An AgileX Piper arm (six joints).
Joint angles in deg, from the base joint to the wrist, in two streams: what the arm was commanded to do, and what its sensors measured. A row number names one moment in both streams.
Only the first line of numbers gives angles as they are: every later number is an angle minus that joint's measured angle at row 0.
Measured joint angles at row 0:
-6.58 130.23 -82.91 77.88 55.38 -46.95
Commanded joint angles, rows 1 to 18:
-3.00 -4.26 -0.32 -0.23 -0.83 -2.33
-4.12 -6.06 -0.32 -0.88 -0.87 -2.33
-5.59 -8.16 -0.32 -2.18 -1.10 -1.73
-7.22 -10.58 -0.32 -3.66 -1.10 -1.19
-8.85 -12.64 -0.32 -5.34 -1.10 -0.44
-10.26 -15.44 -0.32 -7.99 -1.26 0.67
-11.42 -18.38 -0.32 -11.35 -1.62 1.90
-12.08 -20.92 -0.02 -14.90 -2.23 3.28
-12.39 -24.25 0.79 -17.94 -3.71 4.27
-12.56 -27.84 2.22 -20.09 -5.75 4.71
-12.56 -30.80 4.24 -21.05 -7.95 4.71
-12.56 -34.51 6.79 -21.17 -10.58 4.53
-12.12 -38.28 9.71 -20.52 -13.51 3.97
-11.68 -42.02 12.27 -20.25 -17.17 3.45
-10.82 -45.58 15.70 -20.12 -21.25 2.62
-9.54 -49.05 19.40 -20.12 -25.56 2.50
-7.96 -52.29 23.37 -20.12 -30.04 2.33
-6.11 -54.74 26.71 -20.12 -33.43 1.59
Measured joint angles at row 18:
-10.42 -44.71 15.37 -19.45 -20.28 3.51
